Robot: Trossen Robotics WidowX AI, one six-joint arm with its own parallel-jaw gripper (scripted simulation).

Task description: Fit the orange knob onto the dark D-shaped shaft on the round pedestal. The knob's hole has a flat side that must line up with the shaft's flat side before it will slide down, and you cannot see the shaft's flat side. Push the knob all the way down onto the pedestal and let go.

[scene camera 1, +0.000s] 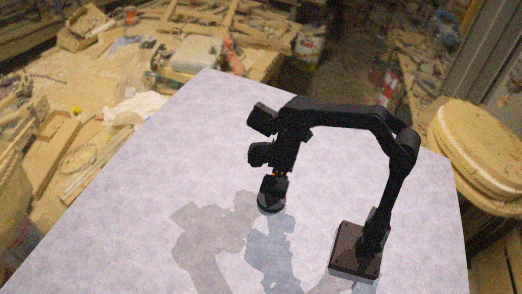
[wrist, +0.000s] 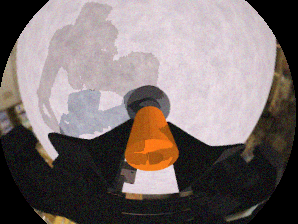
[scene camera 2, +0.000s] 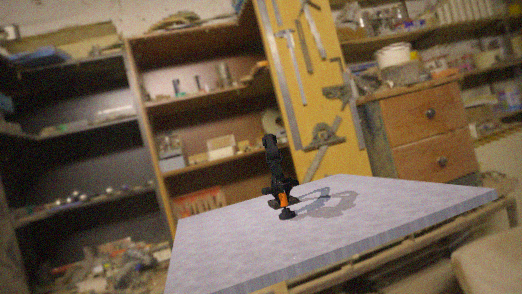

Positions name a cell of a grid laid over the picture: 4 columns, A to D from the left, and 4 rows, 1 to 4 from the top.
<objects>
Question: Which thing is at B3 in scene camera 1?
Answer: My gripper.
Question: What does my gripper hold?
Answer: An orange knob.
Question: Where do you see a round dark pedestal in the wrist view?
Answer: B2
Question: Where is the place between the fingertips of my gripper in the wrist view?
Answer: At C3
</objects>
